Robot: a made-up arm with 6 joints. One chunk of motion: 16 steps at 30 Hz.
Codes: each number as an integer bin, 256 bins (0 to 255) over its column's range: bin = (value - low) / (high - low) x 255, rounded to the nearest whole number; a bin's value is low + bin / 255 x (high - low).
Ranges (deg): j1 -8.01..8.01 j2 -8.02..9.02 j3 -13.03..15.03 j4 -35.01..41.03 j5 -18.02..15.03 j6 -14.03..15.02
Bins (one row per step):
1: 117 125 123 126 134 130
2: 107 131 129 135 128 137
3: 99 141 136 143 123 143
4: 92 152 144 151 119 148
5: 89 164 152 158 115 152
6: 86 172 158 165 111 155
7: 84 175 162 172 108 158
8: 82 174 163 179 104 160
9: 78 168 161 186 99 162
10: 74 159 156 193 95 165
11: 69 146 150 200 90 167
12: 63 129 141 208 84 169
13: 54 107 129 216 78 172
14: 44 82 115 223 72 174
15: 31 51 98 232 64 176
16: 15 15 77 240 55 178
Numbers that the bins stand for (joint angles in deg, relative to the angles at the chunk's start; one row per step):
1: -0.66 0.33 0.50 2.56 -0.65 0.78
2: -1.29 0.73 1.17 5.25 -1.43 1.58
3: -1.79 1.40 1.94 7.63 -2.08 2.26
4: -2.23 2.14 2.82 10.02 -2.60 2.83
5: -2.42 2.94 3.70 12.10 -3.12 3.29
6: -2.61 3.47 4.36 14.19 -3.63 3.63
7: -2.73 3.67 4.80 16.28 -4.02 3.97
8: -2.86 3.61 4.91 18.37 -4.54 4.20
9: -3.11 3.21 4.69 20.45 -5.19 4.43
10: -3.36 2.60 4.14 22.54 -5.71 4.77
11: -3.68 1.74 3.48 24.63 -6.36 4.99
12: -4.05 0.60 2.49 27.01 -7.13 5.22
13: -4.62 -0.87 1.17 29.40 -7.91 5.56
14: -5.25 -2.54 -0.38 31.49 -8.69 5.79
15: -6.06 -4.61 -2.25 34.17 -9.73 6.02
16: -7.07 -7.02 -4.56 36.56 -10.89 6.25

